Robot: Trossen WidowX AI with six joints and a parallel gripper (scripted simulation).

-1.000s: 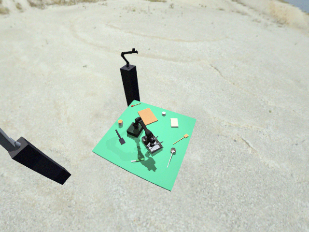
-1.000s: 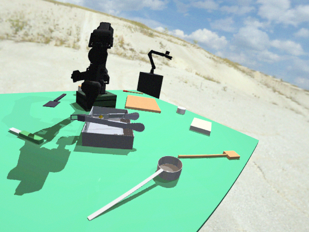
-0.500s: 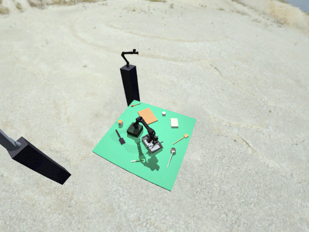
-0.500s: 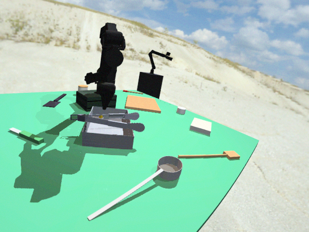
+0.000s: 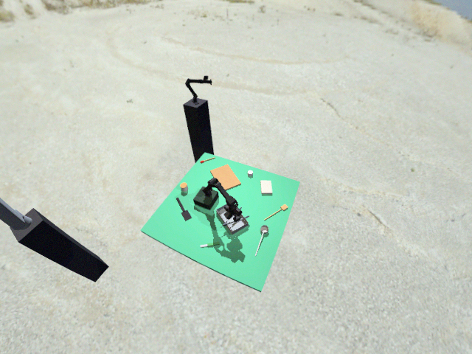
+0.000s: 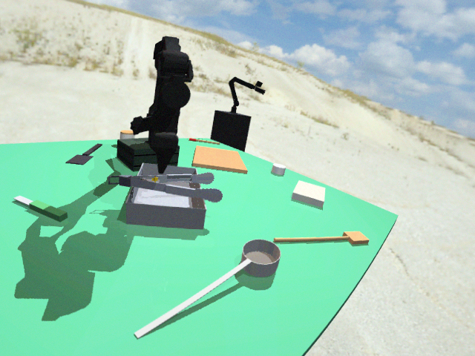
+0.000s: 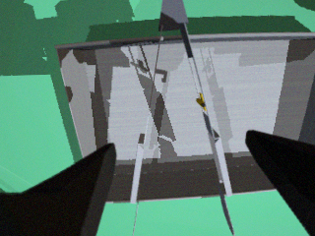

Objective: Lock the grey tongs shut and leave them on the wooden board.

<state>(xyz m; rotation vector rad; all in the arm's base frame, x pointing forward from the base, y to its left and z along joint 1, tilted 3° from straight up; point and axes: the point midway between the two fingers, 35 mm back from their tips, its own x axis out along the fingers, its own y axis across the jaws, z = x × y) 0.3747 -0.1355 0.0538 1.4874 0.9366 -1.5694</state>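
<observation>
Now: gripper tip 30 mm past the yellow mark and 40 mm above it. From my gripper tip the other things lie so: green-handled knife: 80 mm behind, 310 mm to the right, 100 mm below; then grey roasting tin: 40 mm behind, 40 mm to the left, 80 mm below; then black spatula: 540 mm behind, 120 mm to the right, 110 mm below.
</observation>
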